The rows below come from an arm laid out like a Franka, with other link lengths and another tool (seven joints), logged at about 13 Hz.
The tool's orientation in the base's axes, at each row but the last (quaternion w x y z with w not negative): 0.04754, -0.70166, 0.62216, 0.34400; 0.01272, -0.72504, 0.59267, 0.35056; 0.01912, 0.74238, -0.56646, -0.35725; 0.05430, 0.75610, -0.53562, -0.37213; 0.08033, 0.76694, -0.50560, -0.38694
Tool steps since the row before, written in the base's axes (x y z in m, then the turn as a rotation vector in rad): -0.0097, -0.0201, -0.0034, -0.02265, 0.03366, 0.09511; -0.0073, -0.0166, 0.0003, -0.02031, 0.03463, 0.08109; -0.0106, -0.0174, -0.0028, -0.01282, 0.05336, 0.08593; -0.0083, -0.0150, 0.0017, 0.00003, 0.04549, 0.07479; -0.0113, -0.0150, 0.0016, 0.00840, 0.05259, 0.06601
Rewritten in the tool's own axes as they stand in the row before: 0.0188, 0.0120, -0.0033, -0.07958, 0.04743, -0.04592; 0.0136, 0.0114, -0.0038, -0.07295, 0.03955, -0.03609; 0.0152, 0.0138, 0.0014, -0.09065, 0.02875, -0.03677; 0.0107, 0.0135, -0.0008, -0.07642, 0.01681, -0.03925; 0.0096, 0.0160, 0.0025, -0.07628, 0.00295, -0.03696
